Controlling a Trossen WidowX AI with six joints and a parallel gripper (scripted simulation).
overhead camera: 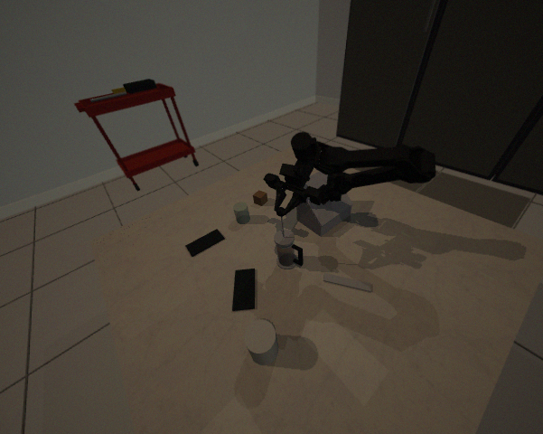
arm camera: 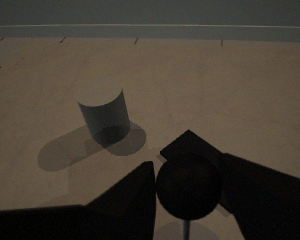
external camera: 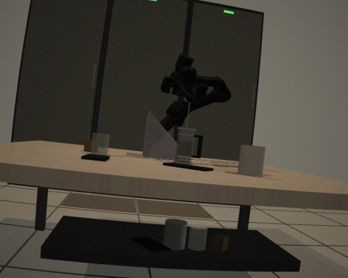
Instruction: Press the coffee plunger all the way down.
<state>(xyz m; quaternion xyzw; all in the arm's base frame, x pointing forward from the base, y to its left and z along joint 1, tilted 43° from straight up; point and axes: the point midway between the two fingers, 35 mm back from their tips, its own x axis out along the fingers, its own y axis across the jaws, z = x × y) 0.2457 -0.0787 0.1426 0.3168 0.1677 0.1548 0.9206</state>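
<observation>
My gripper tip is now 130 mm above the glass coffee press, 10 mm to the right of it and 10 mm past it. The rest, counted from my gripper tip: flat grey bar 250 mm below, 210 mm to the left, 80 mm behind.
</observation>
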